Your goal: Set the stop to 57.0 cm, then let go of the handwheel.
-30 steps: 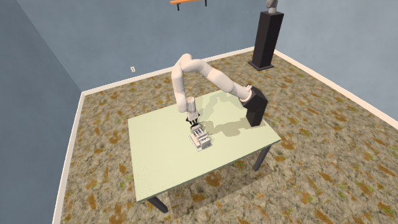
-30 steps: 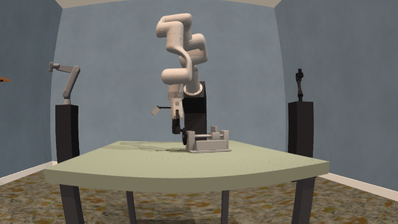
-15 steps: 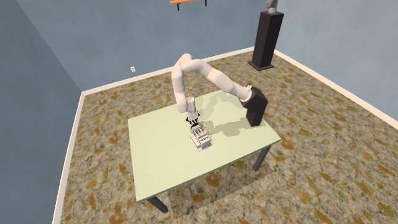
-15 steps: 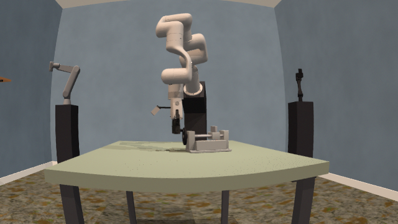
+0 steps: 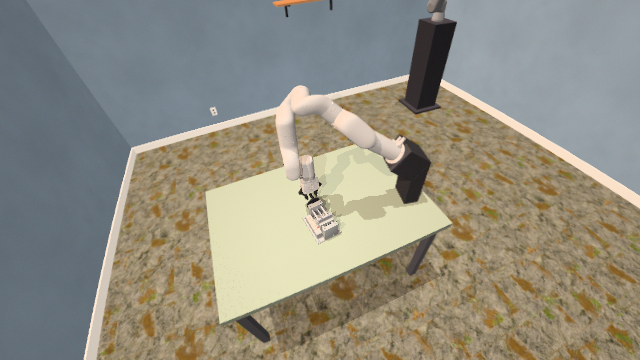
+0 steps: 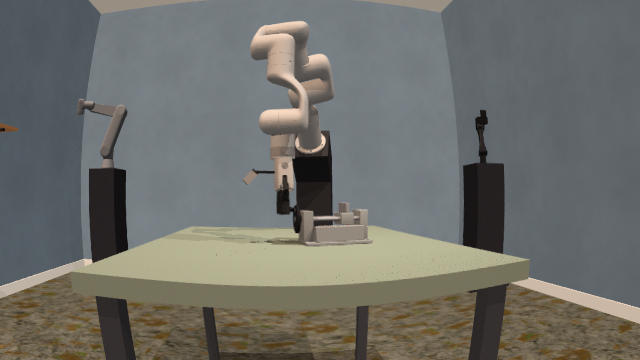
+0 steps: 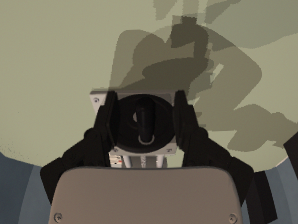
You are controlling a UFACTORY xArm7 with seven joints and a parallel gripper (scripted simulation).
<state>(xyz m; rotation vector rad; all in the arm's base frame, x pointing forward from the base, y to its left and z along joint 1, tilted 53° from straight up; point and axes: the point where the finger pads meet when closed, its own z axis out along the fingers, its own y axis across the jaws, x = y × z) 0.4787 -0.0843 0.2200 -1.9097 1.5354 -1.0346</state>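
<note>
My hand is 20 mm to the right of the black handwheel and 10 mm above it. Round my hand: grey stop block: 190 mm to the left, 20 mm below, 10 mm behind.
</note>
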